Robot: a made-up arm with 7 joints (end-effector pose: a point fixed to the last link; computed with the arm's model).
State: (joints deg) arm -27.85 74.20 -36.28 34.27 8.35 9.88 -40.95
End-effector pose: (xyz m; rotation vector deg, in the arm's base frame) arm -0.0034 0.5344 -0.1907 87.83 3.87 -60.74
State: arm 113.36 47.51 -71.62 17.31 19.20 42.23 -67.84
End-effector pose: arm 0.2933 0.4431 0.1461 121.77 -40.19 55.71
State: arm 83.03 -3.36 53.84 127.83 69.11 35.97 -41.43
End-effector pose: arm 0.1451 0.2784 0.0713 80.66 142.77 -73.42
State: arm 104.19 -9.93 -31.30 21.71 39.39 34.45 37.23
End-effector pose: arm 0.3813 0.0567 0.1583 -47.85 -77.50 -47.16
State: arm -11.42 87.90 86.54 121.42 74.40 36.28 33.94
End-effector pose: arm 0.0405 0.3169 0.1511 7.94 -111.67 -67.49
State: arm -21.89 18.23 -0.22 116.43 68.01 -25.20 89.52
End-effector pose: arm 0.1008 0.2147 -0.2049 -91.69 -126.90 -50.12
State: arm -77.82 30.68 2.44 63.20 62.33 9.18 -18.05
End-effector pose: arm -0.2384 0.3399 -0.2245 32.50 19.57 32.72
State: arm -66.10 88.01 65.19 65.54 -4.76 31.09 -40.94
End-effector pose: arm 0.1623 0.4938 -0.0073 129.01 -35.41 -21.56
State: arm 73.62 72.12 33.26 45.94 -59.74 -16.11 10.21
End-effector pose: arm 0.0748 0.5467 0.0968 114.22 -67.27 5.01
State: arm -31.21 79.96 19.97 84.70 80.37 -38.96 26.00
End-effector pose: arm 0.1611 0.4348 -0.0768 -6.63 -113.93 -22.90
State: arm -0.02 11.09 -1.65 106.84 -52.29 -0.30 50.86
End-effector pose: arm 0.1814 0.1966 -0.1874 18.77 -63.90 -80.13
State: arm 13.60 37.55 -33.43 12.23 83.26 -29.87 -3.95
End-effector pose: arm 0.1160 0.4098 -0.3367 35.38 -61.45 45.59
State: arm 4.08 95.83 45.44 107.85 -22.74 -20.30 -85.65
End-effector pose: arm 0.1159 0.3378 0.1556 -61.72 103.05 2.43
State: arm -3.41 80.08 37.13 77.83 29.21 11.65 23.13
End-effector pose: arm 0.1512 0.4650 0.0523 43.55 -86.40 -23.61
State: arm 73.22 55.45 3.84 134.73 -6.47 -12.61 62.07
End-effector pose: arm 0.0921 0.2620 0.1127 -94.71 96.61 108.53
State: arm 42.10 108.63 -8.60 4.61 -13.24 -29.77 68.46
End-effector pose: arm -0.0803 0.5771 0.1113 43.33 -18.73 -20.85
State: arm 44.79 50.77 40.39 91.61 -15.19 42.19 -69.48
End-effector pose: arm 0.1421 0.4284 0.0618 118.49 -61.10 107.33
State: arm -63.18 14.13 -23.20 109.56 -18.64 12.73 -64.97
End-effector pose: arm -0.0981 0.1412 -0.2337 49.28 -48.63 -11.03
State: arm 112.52 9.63 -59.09 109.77 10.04 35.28 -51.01
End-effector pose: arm 0.1531 0.0444 0.1627 -28.75 172.24 11.72
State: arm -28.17 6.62 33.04 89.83 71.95 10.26 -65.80
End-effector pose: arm 0.0308 0.2962 -0.2794 32.57 -17.43 97.62
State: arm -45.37 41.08 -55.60 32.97 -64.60 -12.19 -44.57
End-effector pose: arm -0.2156 0.3664 -0.2947 -11.34 -26.03 -119.23
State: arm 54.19 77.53 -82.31 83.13 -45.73 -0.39 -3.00
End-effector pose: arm 0.2094 0.3861 -0.1200 70.30 -39.58 -120.75
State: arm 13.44 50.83 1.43 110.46 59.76 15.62 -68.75
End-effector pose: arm 0.1982 0.3064 -0.0650 32.53 -89.70 48.13
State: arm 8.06 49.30 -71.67 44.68 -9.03 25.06 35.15
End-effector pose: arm 0.0897 0.3705 -0.3343 8.83 30.46 -70.74
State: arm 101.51 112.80 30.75 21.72 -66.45 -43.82 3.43
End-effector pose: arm -0.2043 0.5394 0.0200 131.36 -50.09 25.11
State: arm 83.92 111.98 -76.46 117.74 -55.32 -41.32 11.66
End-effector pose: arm 0.0964 0.3714 0.0293 72.34 -28.66 -151.16
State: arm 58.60 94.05 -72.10 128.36 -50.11 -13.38 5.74
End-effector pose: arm 0.1367 0.3020 -0.0299 66.56 -66.09 -147.30
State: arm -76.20 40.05 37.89 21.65 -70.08 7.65 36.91
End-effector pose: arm -0.2730 0.4691 -0.1239 1.23 88.16 -39.46
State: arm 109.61 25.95 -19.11 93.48 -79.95 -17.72 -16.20
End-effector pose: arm 0.1631 0.2115 0.2480 -107.08 79.23 6.52
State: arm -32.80 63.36 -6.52 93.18 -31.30 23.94 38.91
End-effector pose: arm 0.0909 0.3650 -0.2064 23.71 0.77 -78.95
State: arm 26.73 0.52 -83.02 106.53 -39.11 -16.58 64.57
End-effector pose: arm 0.1063 -0.0136 -0.1620 34.85 62.77 147.79
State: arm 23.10 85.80 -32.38 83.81 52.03 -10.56 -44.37
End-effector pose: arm 0.1936 0.4223 -0.0480 59.22 -95.95 6.40
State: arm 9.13 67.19 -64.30 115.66 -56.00 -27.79 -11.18
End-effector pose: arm 0.1058 0.2554 -0.1907 -5.72 -99.10 -135.68
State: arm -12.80 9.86 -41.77 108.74 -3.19 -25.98 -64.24
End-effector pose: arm 0.0860 0.0788 -0.2263 -1.04 -106.24 35.11
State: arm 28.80 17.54 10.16 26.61 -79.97 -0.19 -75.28
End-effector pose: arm 0.2615 0.3044 -0.3020 116.08 -76.50 -33.86
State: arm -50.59 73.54 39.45 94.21 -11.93 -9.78 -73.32
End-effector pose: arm 0.1313 0.4207 -0.0812 107.83 -114.94 -27.09
